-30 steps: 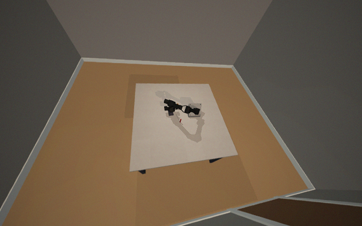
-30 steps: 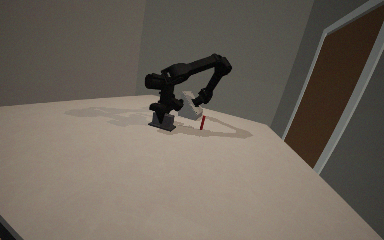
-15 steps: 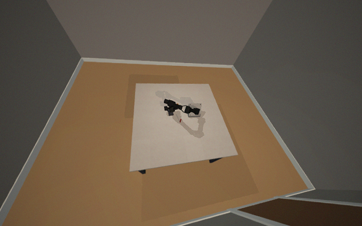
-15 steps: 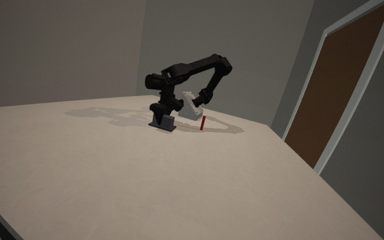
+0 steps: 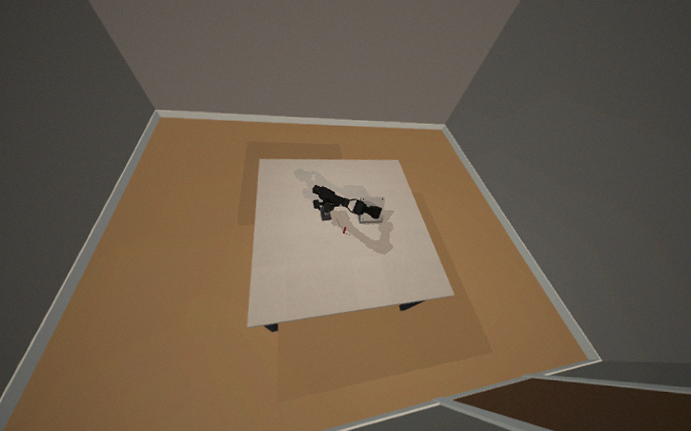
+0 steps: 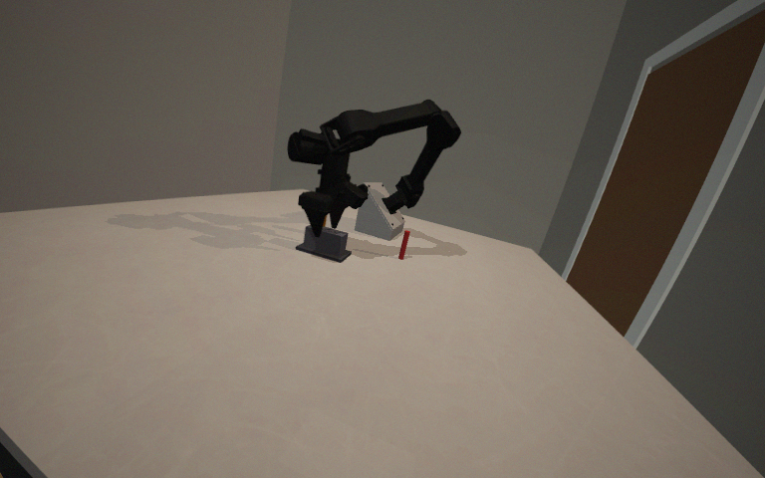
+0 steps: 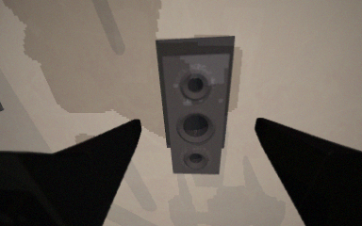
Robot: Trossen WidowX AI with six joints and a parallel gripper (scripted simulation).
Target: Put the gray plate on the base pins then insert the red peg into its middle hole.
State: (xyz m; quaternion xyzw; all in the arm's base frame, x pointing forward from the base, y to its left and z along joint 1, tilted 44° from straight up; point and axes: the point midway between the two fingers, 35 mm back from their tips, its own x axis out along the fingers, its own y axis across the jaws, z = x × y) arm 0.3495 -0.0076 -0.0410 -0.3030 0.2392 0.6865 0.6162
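My gripper tip is now 10 mm above the gray plate. Round my gripper tip: orange peg 100 mm behind, 80 mm to the right, 10 mm below; dark base 40 mm below; red peg 130 mm behind, 170 mm to the left, 10 mm below.
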